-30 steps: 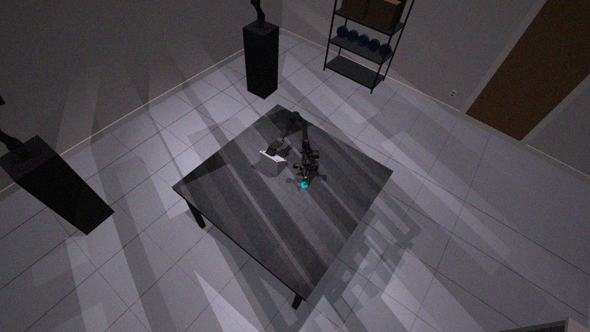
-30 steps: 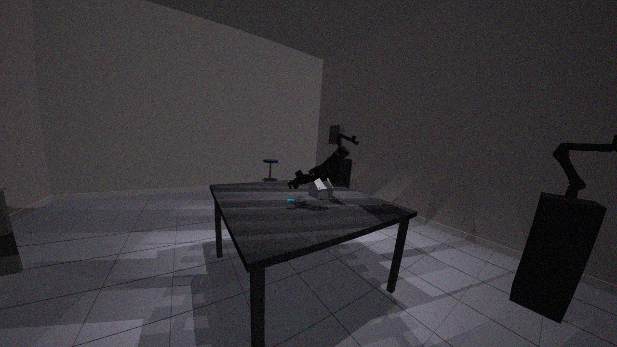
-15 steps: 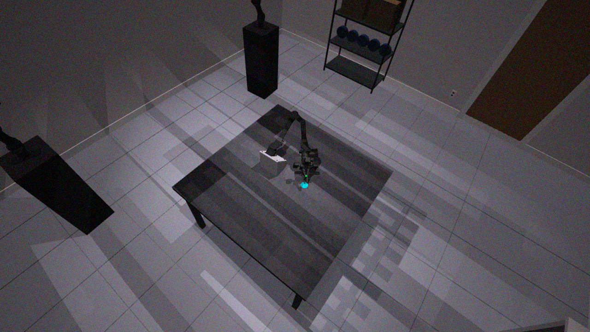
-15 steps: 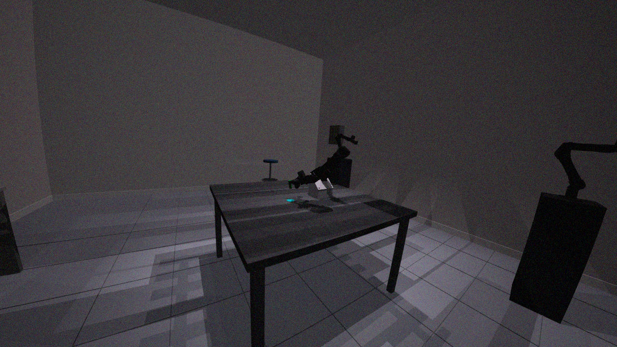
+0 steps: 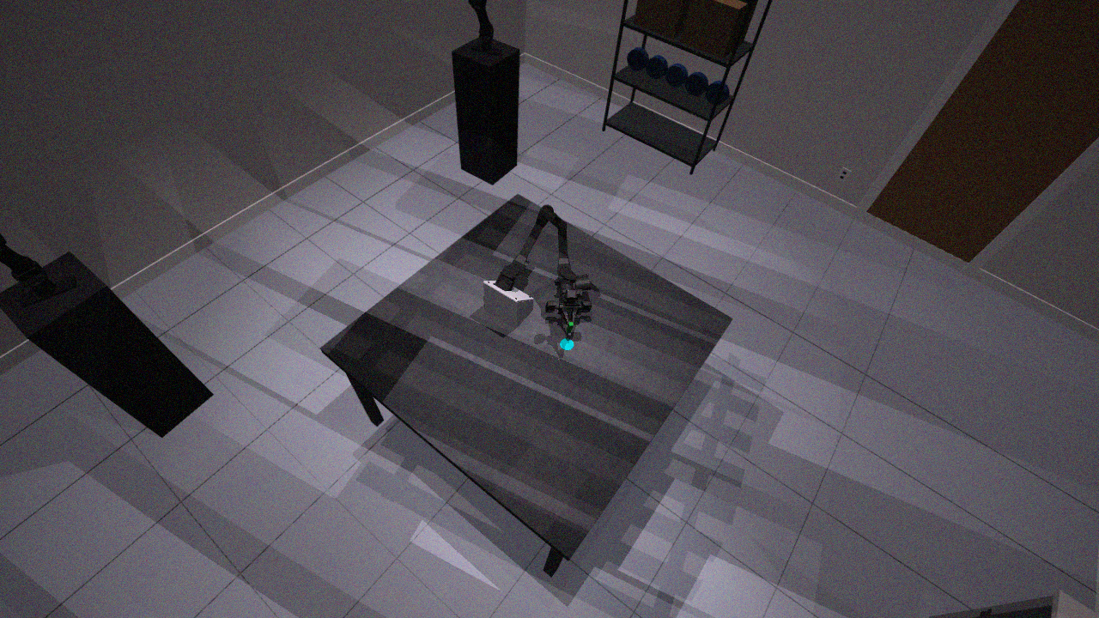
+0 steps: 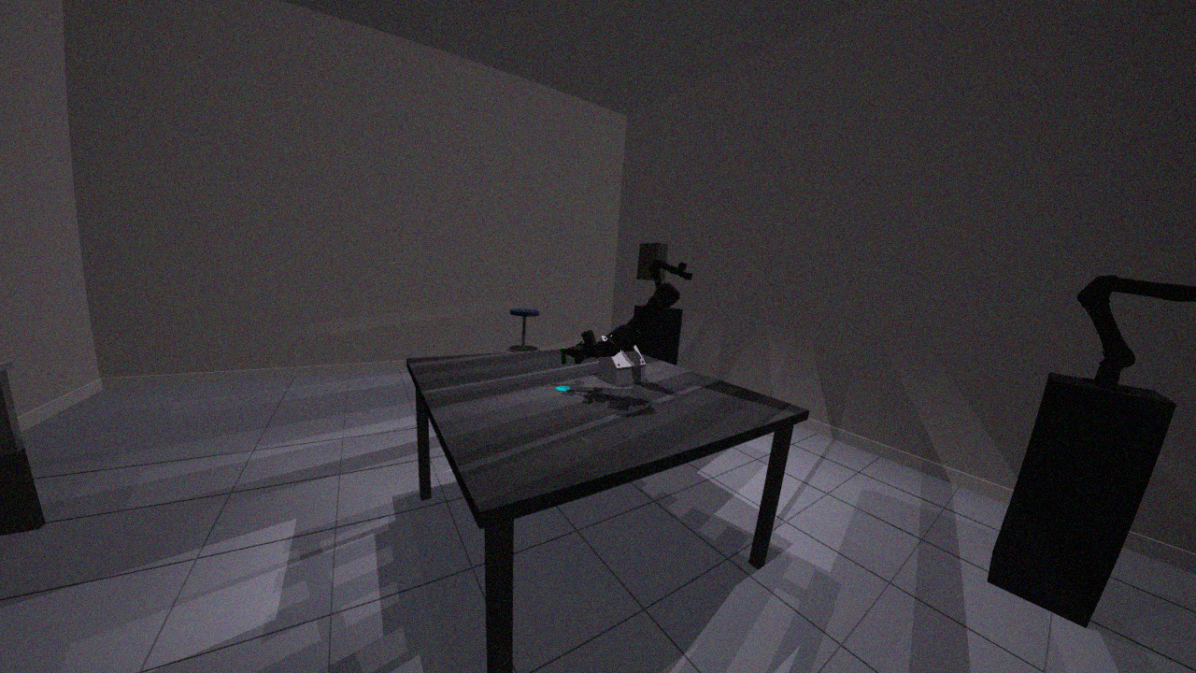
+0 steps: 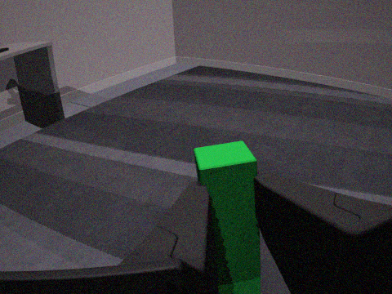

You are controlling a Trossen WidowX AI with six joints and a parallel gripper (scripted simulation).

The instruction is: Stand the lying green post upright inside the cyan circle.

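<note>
Now: the cyan circle 10 mm to the left of my gripper tip and 160 mm below it. The rest, counted from my gripper tip: green post (20 mm below).
</note>
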